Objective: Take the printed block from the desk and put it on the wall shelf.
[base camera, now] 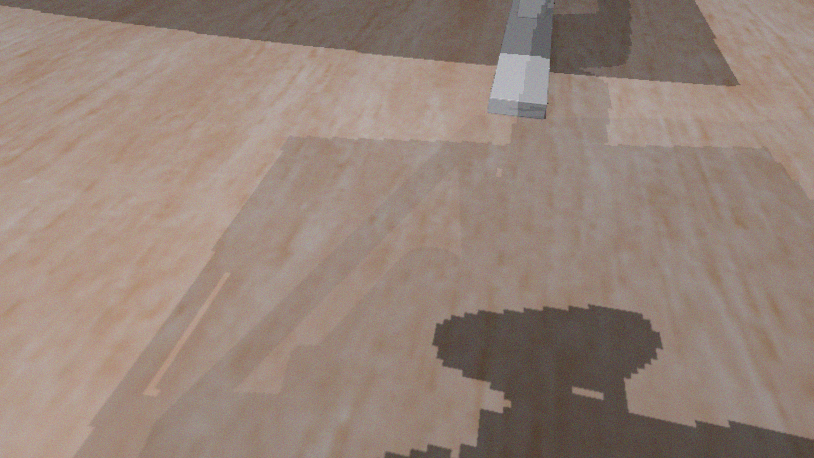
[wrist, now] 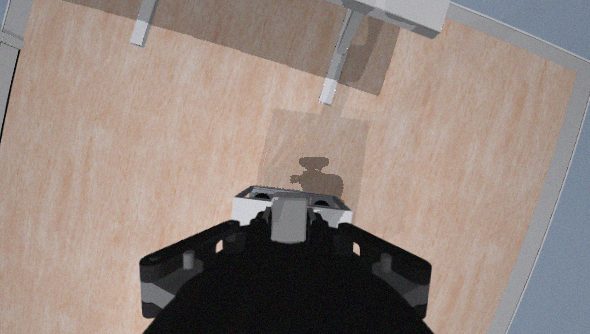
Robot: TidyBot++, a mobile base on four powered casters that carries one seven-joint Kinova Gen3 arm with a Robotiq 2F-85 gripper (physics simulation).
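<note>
The printed block (wrist: 288,220) is a small grey piece between my fingertips at the lower middle of the wrist view; no print can be made out on it. My gripper (wrist: 289,216) is shut on it and holds it high above the floor. The desk (wrist: 422,15) shows in part as a white corner at the top of the wrist view, ahead of the gripper and apart from it. The wall shelf does not show in either view.
A white foot bar (base camera: 520,79) (wrist: 332,75) stands on the wooden floor (base camera: 142,142) (wrist: 175,130) below the desk corner. Another foot bar (wrist: 144,25) is at upper left. A white open-topped box shape (wrist: 247,210) lies below my gripper. A grey border (wrist: 547,170) edges the floor at right.
</note>
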